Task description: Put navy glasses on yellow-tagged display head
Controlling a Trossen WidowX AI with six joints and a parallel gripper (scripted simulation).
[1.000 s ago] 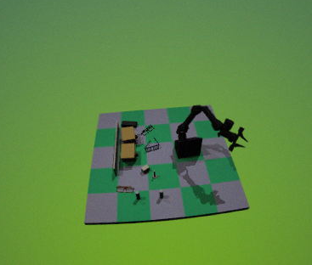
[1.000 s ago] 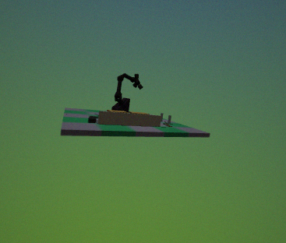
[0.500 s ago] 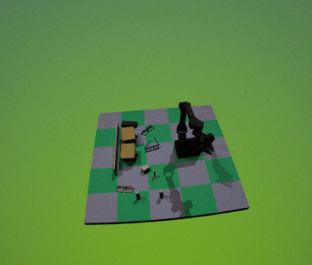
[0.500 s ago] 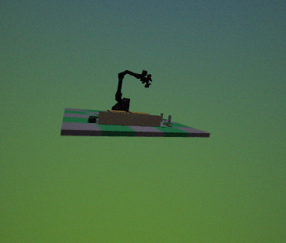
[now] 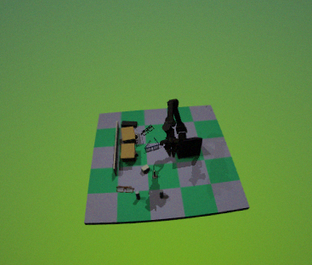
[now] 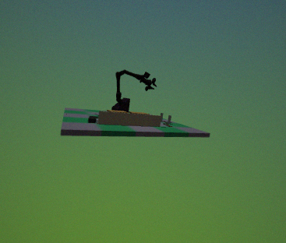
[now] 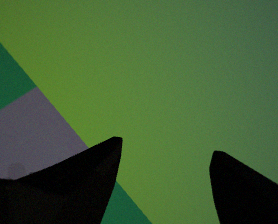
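My gripper tip is 380 mm above the small pale block, 210 mm to the left of it and 180 mm short of it. The rest, counted from my gripper tip: long upright board (500 mm to the right, 410 mm ahead, 350 mm below).
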